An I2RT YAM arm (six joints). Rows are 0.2 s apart.
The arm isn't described. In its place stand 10 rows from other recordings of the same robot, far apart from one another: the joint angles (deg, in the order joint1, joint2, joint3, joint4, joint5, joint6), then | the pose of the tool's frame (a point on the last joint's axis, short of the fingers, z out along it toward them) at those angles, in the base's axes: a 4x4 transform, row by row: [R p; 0 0 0 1], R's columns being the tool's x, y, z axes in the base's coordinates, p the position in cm.
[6.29 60.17 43.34 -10.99 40.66 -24.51] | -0.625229, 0.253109, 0.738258, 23.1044; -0.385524, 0.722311, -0.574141, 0.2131; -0.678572, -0.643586, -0.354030, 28.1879; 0, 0, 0, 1
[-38.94 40.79 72.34 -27.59 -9.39 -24.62] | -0.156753, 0.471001, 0.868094, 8.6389; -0.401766, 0.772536, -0.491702, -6.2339; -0.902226, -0.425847, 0.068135, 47.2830; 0, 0, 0, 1
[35.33 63.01 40.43 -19.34 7.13 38.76] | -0.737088, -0.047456, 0.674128, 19.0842; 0.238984, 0.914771, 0.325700, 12.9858; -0.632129, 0.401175, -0.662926, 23.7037; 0, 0, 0, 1
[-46.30 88.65 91.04 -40.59 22.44 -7.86] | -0.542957, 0.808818, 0.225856, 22.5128; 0.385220, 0.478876, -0.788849, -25.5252; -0.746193, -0.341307, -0.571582, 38.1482; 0, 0, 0, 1
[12.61 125.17 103.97 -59.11 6.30 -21.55] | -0.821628, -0.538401, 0.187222, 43.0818; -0.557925, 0.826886, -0.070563, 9.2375; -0.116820, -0.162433, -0.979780, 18.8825; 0, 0, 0, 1
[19.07 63.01 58.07 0.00 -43.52 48.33] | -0.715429, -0.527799, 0.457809, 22.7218; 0.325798, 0.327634, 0.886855, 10.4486; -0.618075, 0.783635, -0.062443, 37.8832; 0, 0, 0, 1
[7.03 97.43 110.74 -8.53 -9.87 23.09] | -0.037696, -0.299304, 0.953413, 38.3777; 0.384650, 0.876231, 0.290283, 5.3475; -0.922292, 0.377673, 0.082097, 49.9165; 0, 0, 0, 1
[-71.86 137.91 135.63 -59.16 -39.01 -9.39] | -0.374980, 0.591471, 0.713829, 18.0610; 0.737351, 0.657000, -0.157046, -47.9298; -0.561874, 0.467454, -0.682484, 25.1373; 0, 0, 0, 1
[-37.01 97.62 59.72 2.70 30.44 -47.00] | -0.935258, 0.242763, 0.257601, 28.5189; -0.084607, 0.553341, -0.828647, -23.7570; -0.343706, -0.796794, -0.496977, 21.1668; 0, 0, 0, 1
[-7.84 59.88 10.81 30.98 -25.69 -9.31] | -0.257402, -0.331304, 0.907735, 19.4487; -0.111718, 0.943292, 0.312602, -1.1201; -0.959825, -0.020946, -0.279817, 16.3125; 0, 0, 0, 1
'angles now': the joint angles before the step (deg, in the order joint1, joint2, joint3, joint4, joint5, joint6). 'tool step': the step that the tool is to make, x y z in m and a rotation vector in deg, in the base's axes. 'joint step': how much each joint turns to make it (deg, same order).
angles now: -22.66, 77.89, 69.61, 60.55, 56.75, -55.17
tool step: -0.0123, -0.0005, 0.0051, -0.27, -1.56, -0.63
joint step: -1.14, -2.01, -0.50, -0.93, -0.02, 1.14
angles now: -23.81, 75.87, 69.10, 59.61, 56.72, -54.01
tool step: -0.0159, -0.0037, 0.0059, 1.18, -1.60, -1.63
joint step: -2.17, -2.61, -0.11, -3.87, 1.05, 2.76
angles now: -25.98, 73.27, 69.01, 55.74, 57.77, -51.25
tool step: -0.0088, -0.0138, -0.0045, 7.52, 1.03, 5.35
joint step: -3.96, -3.87, 2.08, -26.62, -2.99, 19.44
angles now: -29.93, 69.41, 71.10, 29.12, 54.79, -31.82
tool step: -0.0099, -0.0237, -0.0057, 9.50, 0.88, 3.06
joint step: -6.19, 0.20, 5.63, -24.57, -5.94, 16.73
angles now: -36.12, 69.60, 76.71, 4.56, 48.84, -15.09
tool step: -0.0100, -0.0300, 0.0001, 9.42, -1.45, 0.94
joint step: -7.03, 3.90, 8.32, -18.25, -7.28, 12.51
